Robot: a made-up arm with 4 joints.
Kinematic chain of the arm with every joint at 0, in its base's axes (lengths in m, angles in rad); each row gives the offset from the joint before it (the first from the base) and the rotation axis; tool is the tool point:
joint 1: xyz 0 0 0.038 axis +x
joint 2: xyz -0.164 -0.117 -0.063 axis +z
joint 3: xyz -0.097 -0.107 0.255 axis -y
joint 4: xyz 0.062 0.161 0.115 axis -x
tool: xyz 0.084 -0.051 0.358
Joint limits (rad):
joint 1: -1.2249..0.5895
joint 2: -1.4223..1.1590
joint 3: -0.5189..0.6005
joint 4: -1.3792..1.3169
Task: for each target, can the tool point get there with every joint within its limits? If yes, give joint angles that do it. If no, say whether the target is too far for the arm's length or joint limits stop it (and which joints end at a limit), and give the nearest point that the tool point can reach.
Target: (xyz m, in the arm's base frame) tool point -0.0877 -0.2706 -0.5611
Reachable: no: joint limits stop it (at a limit: joint 1, joint 3, joint 4) | nearest point -0.1091 -0.4915 -0.0078 | short by 0.596 m
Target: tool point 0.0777 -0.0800 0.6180
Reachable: yes | joints 0.3646 -1.0908 0.4283 1.0073
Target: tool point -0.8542 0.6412 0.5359
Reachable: no: too far | nearest point -0.5244 0.4736 0.4058 | short by 0.392 m
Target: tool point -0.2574 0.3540 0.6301
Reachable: yes | joints -0.5683 -0.1829 0.3228 0.2083
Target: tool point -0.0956 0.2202 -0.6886
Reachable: no: joint limits stop it (at a limit: joint 1, joint 3, joint 4) | nearest point -0.1314 0.4218 -0.1285 | short by 0.596 m
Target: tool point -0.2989 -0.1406 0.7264
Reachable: yes | joints -0.1492 0.2710 0.4549 -0.2493
